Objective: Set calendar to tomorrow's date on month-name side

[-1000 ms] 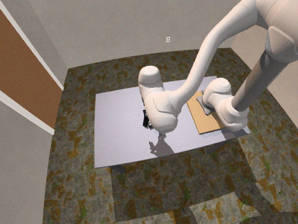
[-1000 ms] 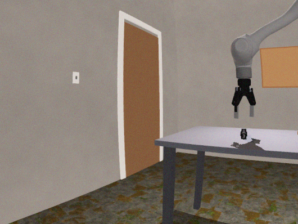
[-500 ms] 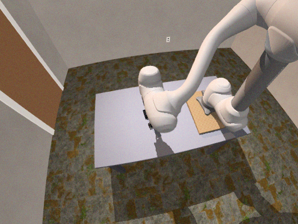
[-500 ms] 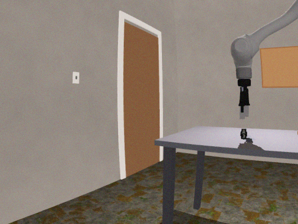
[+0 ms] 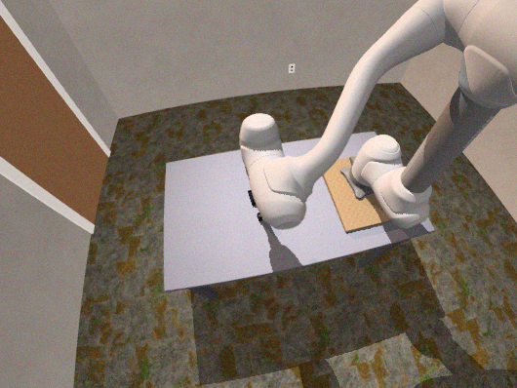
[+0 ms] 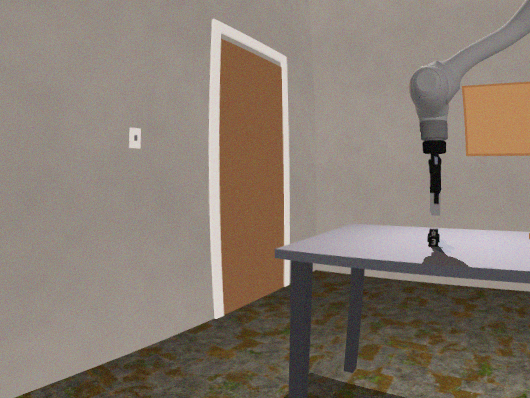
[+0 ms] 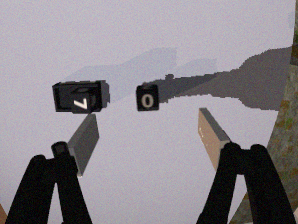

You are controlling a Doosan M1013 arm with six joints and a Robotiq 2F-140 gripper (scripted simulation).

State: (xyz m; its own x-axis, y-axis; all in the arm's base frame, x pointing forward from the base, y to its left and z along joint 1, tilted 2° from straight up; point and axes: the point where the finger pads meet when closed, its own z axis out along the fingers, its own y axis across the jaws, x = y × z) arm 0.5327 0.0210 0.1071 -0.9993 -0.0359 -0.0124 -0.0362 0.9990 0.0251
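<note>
The dark cube lies 110 mm below my hand.
</note>
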